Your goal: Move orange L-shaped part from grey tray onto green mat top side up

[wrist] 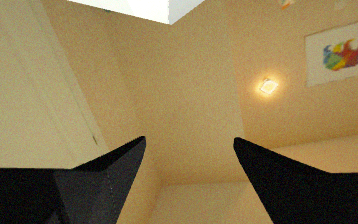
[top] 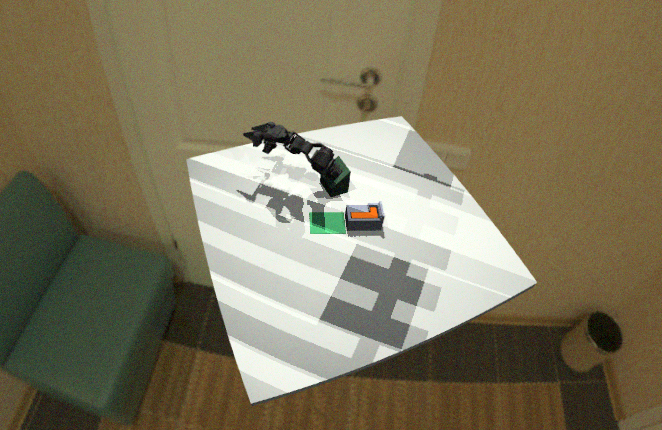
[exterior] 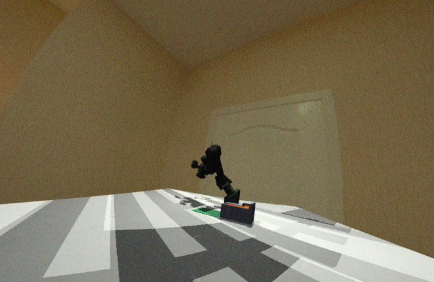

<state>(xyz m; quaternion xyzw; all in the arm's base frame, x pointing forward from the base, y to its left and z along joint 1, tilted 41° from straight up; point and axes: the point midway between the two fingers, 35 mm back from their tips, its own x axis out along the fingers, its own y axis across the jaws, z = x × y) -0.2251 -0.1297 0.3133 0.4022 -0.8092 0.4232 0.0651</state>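
Now: the orange L-shaped part 50 cm ahead of my gripper tip, 36 cm to the left of it and 20 cm below it. The rest, counted from my gripper tip: grey tray 50 cm ahead, 35 cm to the left, 26 cm below; green mat 44 cm ahead, 21 cm to the left, 26 cm below.
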